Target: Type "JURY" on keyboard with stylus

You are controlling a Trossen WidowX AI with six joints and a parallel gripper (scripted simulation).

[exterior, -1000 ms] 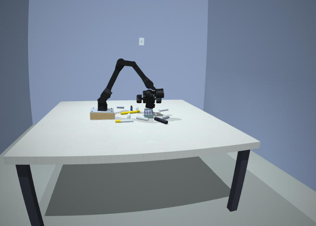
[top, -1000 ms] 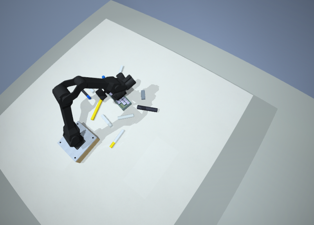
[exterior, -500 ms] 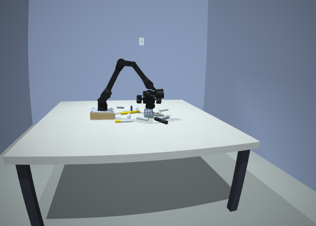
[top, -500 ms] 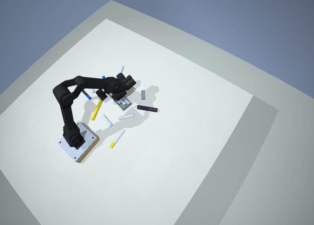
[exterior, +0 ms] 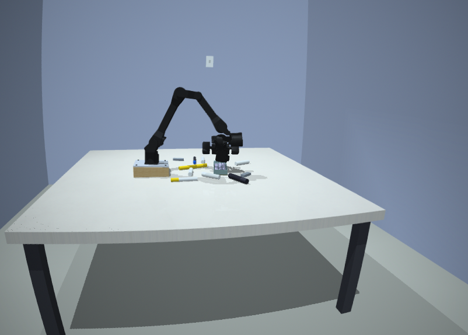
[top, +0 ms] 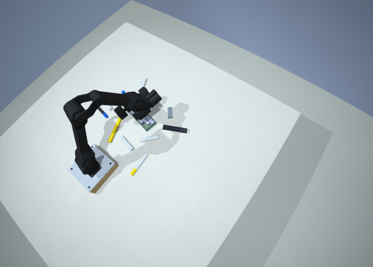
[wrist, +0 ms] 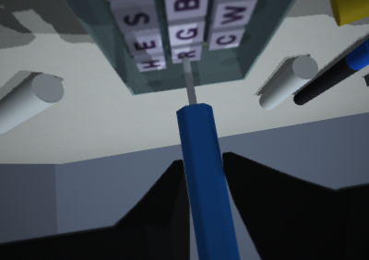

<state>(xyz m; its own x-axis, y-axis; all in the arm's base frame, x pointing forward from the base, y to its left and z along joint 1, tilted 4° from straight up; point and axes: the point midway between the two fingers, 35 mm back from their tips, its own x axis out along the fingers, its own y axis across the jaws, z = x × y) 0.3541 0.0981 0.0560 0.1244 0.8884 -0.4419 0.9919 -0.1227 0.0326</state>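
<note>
The blue stylus lies 10 mm below my gripper tip. The rest, counted from my gripper tip: black cylinder (280 mm to the right, 60 mm below, 40 mm ahead); black-and-blue pen (130 mm behind, 100 mm to the left, 60 mm below); yellow stick (150 mm behind, 60 mm below, 40 mm to the right).
</note>
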